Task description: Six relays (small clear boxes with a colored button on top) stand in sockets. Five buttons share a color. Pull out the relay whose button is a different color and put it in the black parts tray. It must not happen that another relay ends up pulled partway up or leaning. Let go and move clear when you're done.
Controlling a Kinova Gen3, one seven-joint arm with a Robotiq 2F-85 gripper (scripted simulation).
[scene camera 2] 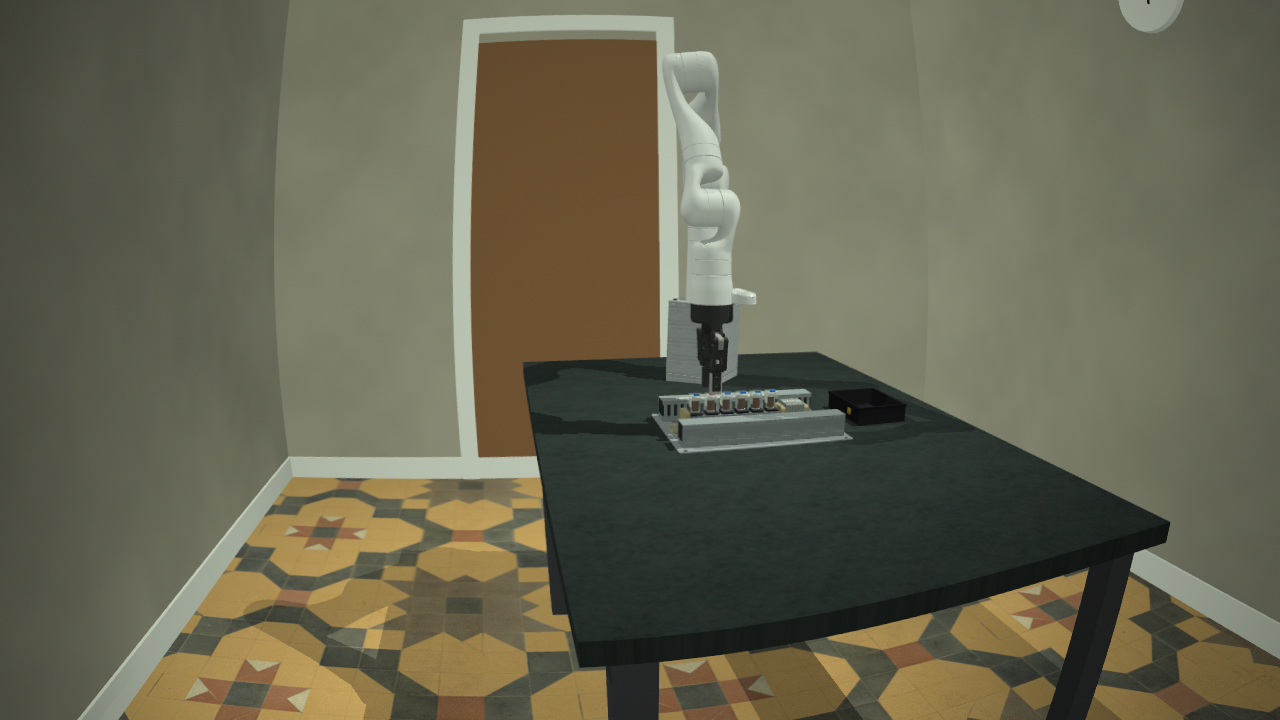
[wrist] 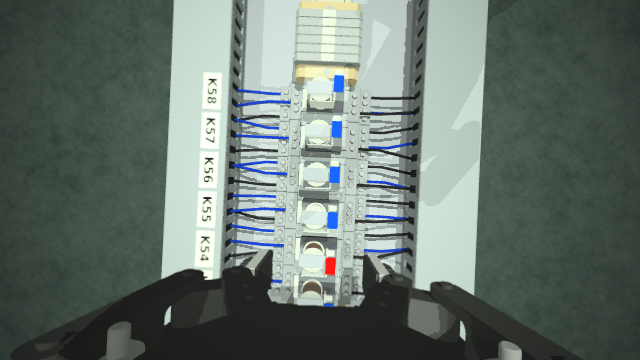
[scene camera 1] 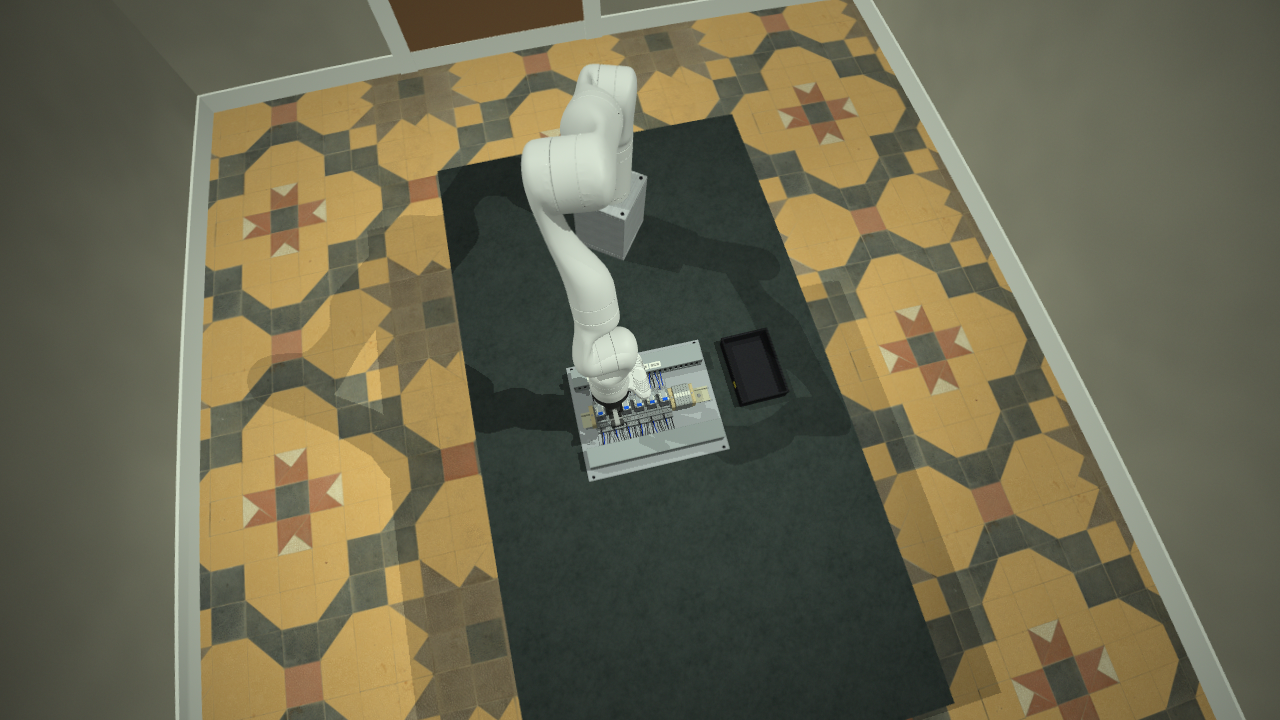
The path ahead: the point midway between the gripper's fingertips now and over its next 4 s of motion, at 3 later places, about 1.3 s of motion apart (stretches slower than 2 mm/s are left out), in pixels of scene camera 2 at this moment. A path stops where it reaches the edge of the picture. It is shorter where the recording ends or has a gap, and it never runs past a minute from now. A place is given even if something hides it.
My gripper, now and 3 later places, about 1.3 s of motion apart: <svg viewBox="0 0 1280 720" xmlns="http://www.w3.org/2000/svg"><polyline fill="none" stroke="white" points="711,390 710,405 711,408 711,396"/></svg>
